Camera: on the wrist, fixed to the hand. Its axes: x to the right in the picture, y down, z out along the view.
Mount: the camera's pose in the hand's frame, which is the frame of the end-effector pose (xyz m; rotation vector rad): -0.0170 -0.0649 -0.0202 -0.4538 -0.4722 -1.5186
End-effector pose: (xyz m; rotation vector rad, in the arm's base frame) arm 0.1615 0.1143 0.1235 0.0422 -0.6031 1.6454
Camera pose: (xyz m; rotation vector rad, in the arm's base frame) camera 0.2314 0.1096 0.1232 0.4468 -0.9345 -0.0024
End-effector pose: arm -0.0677 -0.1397 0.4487 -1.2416 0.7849 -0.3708
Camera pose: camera -0.0835 -0.1629 0.5129 -2.0929 -0.6720 -1.0795
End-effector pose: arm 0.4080 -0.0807 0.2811 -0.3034 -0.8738 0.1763
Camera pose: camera 0.4148 -0.1504 0.2781 0.0554 -1.3964 -1.4220
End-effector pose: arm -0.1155 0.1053 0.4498 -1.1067 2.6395 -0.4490
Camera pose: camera -0.0686 0.0782 0.4943 -2.7461 1.0739 0.2248
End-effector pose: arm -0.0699 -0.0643 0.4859 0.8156 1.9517 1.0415
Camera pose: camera -0.0899 -0.1156 0.4426 -0.6353 1.2441 0.2301
